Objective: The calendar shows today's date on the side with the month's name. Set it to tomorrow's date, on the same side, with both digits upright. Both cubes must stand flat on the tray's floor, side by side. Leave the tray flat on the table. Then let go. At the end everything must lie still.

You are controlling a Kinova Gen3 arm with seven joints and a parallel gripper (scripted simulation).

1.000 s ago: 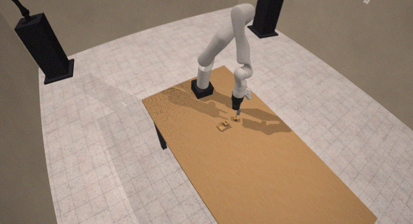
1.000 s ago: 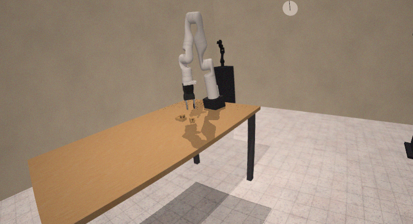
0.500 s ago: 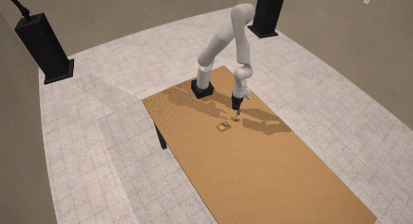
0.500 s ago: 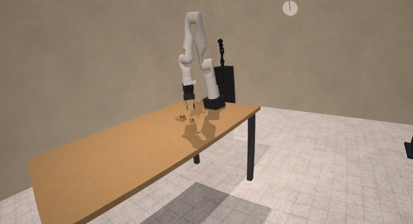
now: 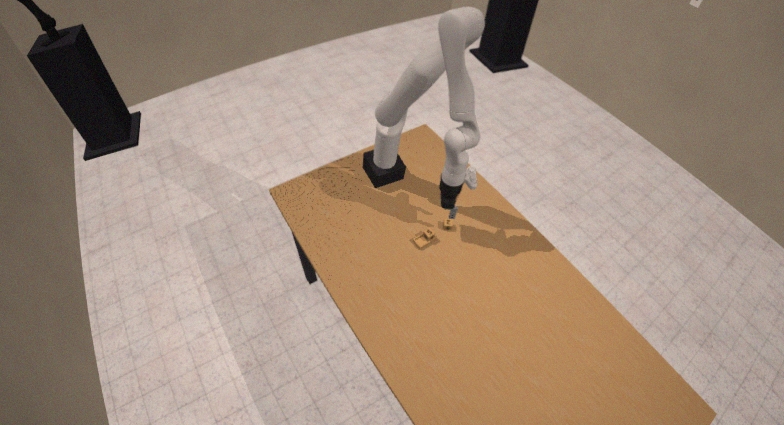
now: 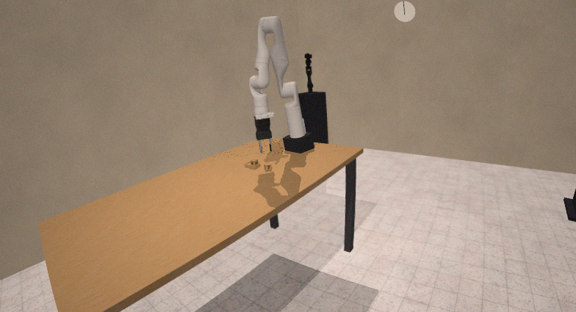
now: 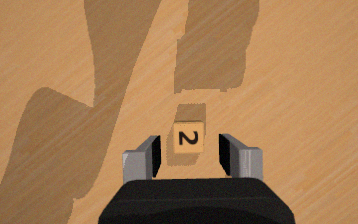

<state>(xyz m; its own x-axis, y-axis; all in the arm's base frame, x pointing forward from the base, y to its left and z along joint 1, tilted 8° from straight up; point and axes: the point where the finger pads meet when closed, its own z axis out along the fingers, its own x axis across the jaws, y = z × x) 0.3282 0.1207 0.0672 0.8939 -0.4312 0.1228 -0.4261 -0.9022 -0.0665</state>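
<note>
My gripper is now 9 cm above the wooden date cube. Round my hand: wooden tray (2 cm ahead, 11 cm to the right, 10 cm below).
</note>
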